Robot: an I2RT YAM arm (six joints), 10 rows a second.
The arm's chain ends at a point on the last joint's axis. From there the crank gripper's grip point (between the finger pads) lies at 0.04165 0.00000 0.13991 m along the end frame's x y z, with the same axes.
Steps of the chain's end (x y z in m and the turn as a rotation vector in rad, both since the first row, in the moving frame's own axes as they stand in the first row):
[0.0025 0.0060 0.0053 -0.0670 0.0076 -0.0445]
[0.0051 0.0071 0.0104 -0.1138 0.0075 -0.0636]
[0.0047 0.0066 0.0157 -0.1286 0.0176 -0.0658]
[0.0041 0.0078 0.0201 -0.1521 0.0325 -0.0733]
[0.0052 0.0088 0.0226 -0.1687 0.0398 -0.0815]
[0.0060 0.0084 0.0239 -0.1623 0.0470 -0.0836]
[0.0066 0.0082 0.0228 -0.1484 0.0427 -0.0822]
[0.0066 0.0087 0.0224 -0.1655 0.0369 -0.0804]
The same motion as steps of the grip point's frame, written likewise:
[0.0037 0.0135 0.0047 -0.0670 0.0076 -0.0445]
[0.0066 0.0203 0.0093 -0.1138 0.0075 -0.0636]
[0.0076 0.0217 0.0140 -0.1286 0.0176 -0.0658]
[0.0093 0.0257 0.0173 -0.1521 0.0325 -0.0733]
[0.0115 0.0285 0.0191 -0.1687 0.0398 -0.0815]
[0.0133 0.0271 0.0202 -0.1623 0.0470 -0.0836]
[0.0132 0.0251 0.0196 -0.1484 0.0427 -0.0822]
[0.0125 0.0281 0.0191 -0.1655 0.0369 -0.0804]

